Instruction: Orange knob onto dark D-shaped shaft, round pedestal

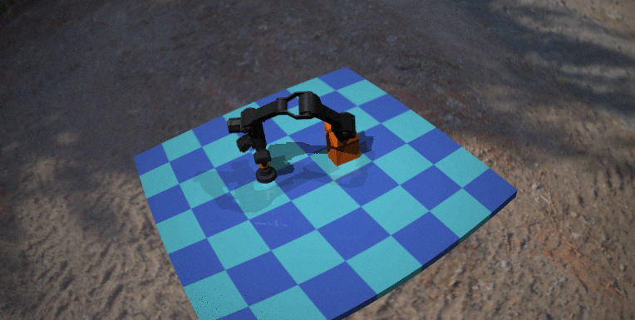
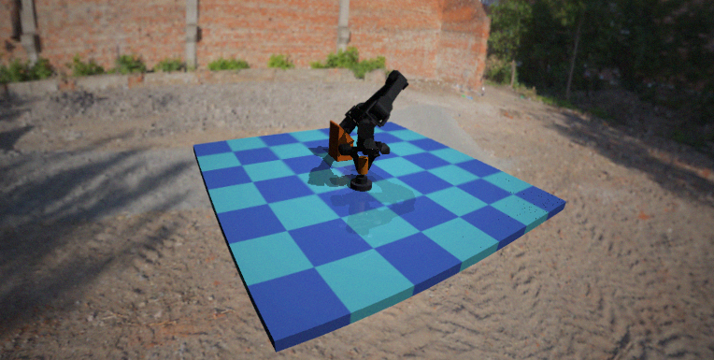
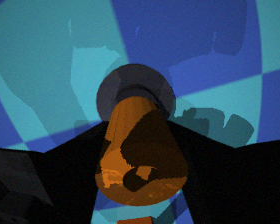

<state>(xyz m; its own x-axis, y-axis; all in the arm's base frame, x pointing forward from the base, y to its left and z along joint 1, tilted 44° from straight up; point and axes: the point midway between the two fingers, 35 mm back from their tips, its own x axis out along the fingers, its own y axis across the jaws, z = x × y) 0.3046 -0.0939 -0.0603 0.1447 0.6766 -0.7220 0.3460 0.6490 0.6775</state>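
Now: the orange knob 20 mm above my gripper tip. Also, from my gripper tip: pedestal: 40 mm below.
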